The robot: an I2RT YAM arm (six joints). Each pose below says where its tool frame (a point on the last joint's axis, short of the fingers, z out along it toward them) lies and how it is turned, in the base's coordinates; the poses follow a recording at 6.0 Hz.
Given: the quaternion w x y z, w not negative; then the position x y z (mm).
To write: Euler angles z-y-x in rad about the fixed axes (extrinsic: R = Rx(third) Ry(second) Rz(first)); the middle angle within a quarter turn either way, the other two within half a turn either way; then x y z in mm. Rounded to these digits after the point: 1 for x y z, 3 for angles.
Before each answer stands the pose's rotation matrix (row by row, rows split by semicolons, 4 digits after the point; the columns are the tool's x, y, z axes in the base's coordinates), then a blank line. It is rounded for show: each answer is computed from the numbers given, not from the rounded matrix.
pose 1, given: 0.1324 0.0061 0.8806 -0.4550 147.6 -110.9 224.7
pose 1, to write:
-0.9649 0.1312 0.2276; -0.1097 0.5859 -0.8029; -0.2387 -0.7997 -0.5509

-3.006 0.230 2.172 147.6 -110.9 224.7
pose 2, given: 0.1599 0.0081 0.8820 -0.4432 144.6 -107.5 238.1
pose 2, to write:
-0.9487 0.1560 0.2749; -0.1274 0.6070 -0.7844; -0.2892 -0.7792 -0.5560

-2.979 0.278 2.187 144.6 -107.5 238.1
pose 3, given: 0.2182 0.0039 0.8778 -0.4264 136.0 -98.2 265.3
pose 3, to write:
-0.9047 0.1929 0.3798; -0.1792 0.6363 -0.7503; -0.3864 -0.7469 -0.5411

-2.931 0.390 2.196 136.0 -98.2 265.3
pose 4, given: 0.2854 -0.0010 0.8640 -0.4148 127.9 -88.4 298.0
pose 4, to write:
-0.8371 0.2350 0.4940; -0.2385 0.6559 -0.7162; -0.4923 -0.7173 -0.4930

-2.868 0.517 2.174 127.9 -88.4 298.0
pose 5, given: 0.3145 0.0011 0.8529 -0.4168 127.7 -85.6 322.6
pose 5, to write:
-0.8022 0.2640 0.5355; -0.2603 0.6526 -0.7116; -0.5374 -0.7102 -0.4548

-2.824 0.565 2.139 127.7 -85.6 322.6
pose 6, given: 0.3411 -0.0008 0.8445 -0.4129 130.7 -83.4 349.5
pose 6, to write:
-0.7673 0.2803 0.5768; -0.2830 0.6590 -0.6968; -0.5754 -0.6979 -0.4263

-2.791 0.615 2.120 130.7 -83.4 349.5
